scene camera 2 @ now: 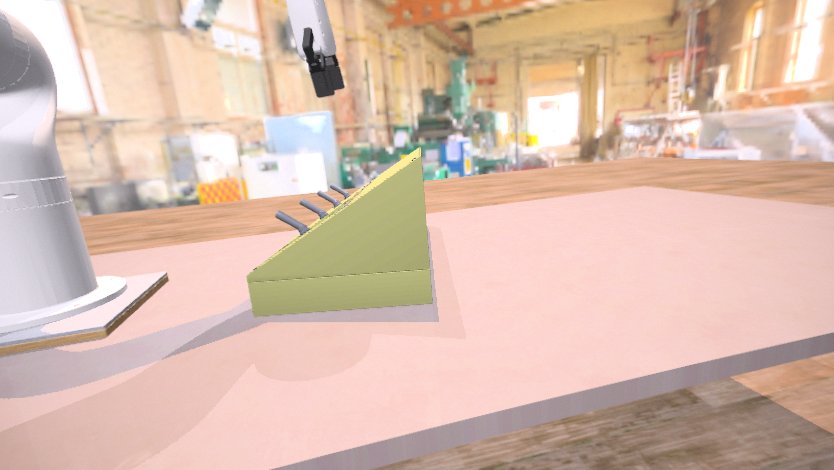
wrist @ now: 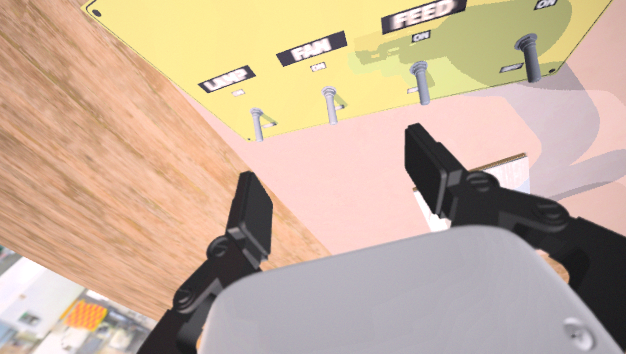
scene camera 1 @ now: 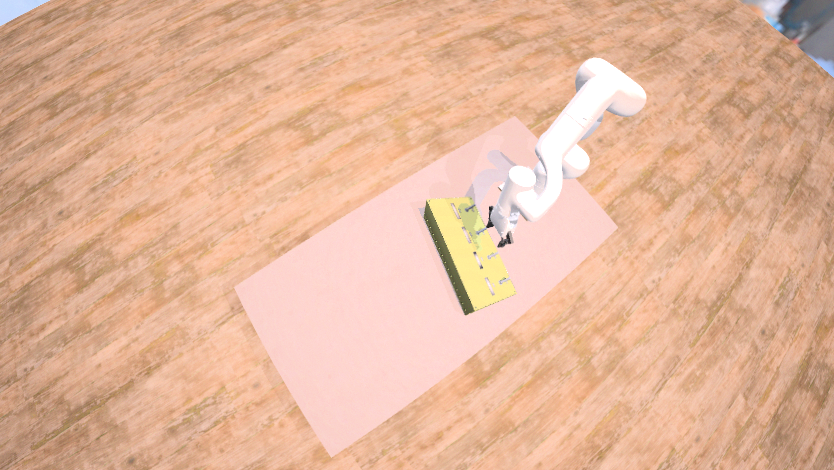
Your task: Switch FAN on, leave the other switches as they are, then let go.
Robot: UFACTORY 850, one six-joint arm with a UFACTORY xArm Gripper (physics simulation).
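Note:
A yellow sloped switch box (scene camera 1: 466,262) (scene camera 2: 361,245) (wrist: 190,45) carries a row of grey toggle levers. The FAN lever (scene camera 1: 492,255) (scene camera 2: 328,199) (wrist: 331,106) stands between the LAMP lever (scene camera 1: 503,280) (wrist: 257,125) and the FEED lever (scene camera 1: 480,231) (wrist: 422,84). A fourth lever (scene camera 1: 470,207) (scene camera 2: 291,223) (wrist: 531,59) is at the other end; its name is out of the wrist view. All levers tilt toward the low edge, away from their ON labels. My gripper (scene camera 1: 497,230) (scene camera 2: 329,83) (wrist: 331,167) is open and empty, high above the box's lever side, apart from the levers.
The box stands on a pink board (scene camera 1: 350,326) (scene camera 2: 583,280) (wrist: 320,175) above a wooden floor (scene camera 1: 175,145). The white arm (scene camera 1: 551,151) (scene camera 2: 35,204) rises from a base plate (scene camera 2: 137,297) (wrist: 505,172) on the low side of the box.

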